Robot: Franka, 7 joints.
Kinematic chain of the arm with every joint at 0, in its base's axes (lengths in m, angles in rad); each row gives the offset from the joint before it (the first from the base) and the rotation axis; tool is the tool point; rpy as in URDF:
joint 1: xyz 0 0 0.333 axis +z
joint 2: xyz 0 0 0 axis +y
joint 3: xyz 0 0 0.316 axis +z
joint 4: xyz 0.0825 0 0 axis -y
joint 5: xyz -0.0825 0 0.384 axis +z
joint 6: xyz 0 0 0 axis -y
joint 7: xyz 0.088 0 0 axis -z
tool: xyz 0 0 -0.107 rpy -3.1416 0 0
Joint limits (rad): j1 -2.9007..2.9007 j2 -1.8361..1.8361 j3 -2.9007..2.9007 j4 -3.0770..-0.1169 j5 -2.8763..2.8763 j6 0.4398..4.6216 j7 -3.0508..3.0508
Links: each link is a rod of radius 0.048 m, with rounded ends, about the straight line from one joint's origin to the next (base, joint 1, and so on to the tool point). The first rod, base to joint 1, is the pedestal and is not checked.
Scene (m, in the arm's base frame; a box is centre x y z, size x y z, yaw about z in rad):
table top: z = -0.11
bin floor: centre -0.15 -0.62 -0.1 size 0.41 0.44 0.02 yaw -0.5
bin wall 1: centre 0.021 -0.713 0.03 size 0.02 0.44 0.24 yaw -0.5
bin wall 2: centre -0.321 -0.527 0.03 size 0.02 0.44 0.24 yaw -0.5
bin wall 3: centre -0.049 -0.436 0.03 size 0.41 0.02 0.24 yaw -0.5
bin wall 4: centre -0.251 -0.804 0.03 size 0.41 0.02 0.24 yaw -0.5
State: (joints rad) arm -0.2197 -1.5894 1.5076 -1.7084 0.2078 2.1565 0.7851
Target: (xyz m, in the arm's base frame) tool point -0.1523 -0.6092 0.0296
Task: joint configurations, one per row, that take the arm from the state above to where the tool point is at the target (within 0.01 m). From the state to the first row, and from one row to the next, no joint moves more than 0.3 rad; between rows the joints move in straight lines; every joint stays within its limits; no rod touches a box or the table.
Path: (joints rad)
1: 0.0671 -1.3870 1.6247 -1.4820 0.2961 2.0928 0.8891
2: 0.3540 -1.1846 1.7419 -1.2556 0.3845 2.0291 0.9930
3: 0.6408 -0.9823 1.8590 -1.0293 0.4728 1.9654 1.0970
4: 0.8633 -0.8768 2.1101 -1.1878 0.4403 1.9131 1.0190
5: 1.0859 -0.7714 2.3612 -1.3464 0.4078 1.8609 0.9410
6: 1.3084 -0.6660 2.6123 -1.5050 0.3753 1.8086 0.8631
7: 1.5309 -0.5605 2.8634 -1.6635 0.3429 1.7564 0.7851
8: 1.5223 -0.7995 2.8821 -1.5785 0.3553 1.8632 0.7851
9: 1.5137 -1.0385 2.9007 -1.4934 0.3678 1.9700 0.7851

